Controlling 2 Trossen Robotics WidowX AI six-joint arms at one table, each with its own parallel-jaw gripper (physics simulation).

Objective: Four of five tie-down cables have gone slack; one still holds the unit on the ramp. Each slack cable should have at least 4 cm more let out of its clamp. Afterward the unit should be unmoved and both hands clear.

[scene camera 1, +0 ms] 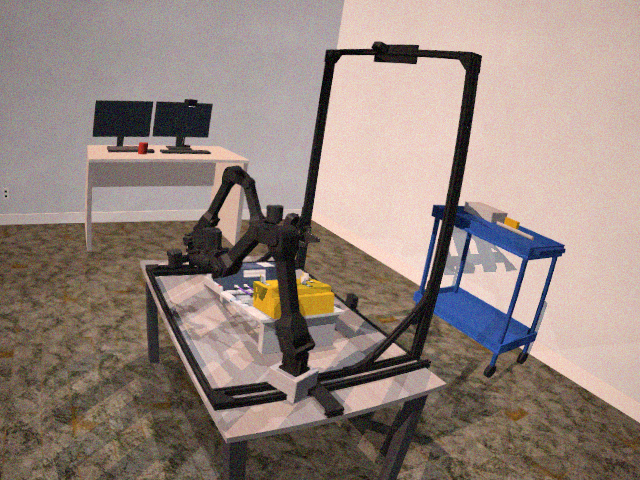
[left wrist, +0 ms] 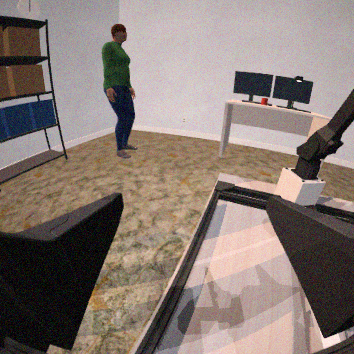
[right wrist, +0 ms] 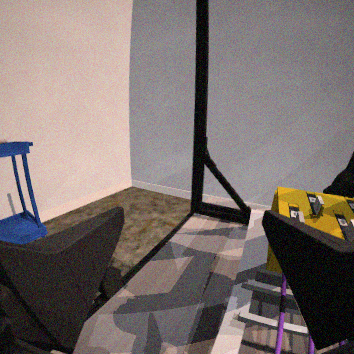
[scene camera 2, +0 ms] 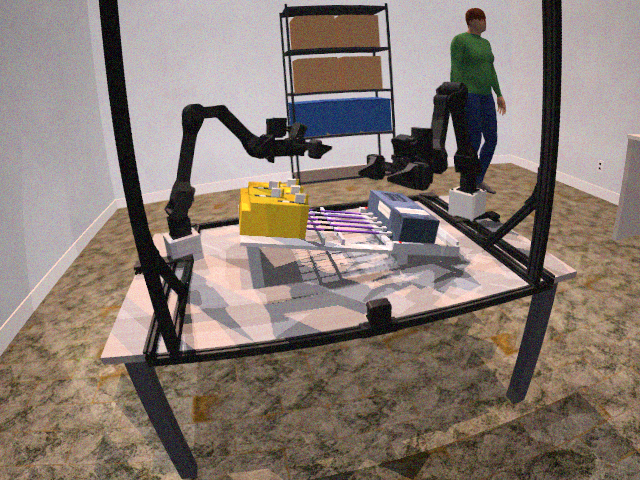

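The blue unit (scene camera 1: 232, 277) (scene camera 2: 422, 226) sits on the low end of the white ramp (scene camera 2: 426, 249). Purple cables (scene camera 2: 347, 221) (right wrist: 281, 322) run from it to the yellow block (scene camera 1: 316, 302) (scene camera 2: 273, 218) (right wrist: 286, 200), which carries the clamps (scene camera 2: 299, 197). Which cables are slack cannot be told. My left gripper (scene camera 2: 326, 150) (left wrist: 197, 201) is open and empty, above and beyond the yellow block in scene camera 2. My right gripper (scene camera 1: 311, 232) (scene camera 2: 378, 174) (right wrist: 194, 216) is open and empty, above the unit. In the right wrist view its finger hides part of the yellow block and cables.
A black frame (scene camera 1: 461, 129) (scene camera 2: 551, 103) rises from the table, with a small black box (scene camera 2: 378, 312) on its near rail. A blue cart (scene camera 1: 537, 245), a shelf rack (scene camera 2: 336, 50), a desk (scene camera 1: 160, 155) with monitors and a person in green (scene camera 2: 473, 62) (left wrist: 116, 65) stand away from the table.
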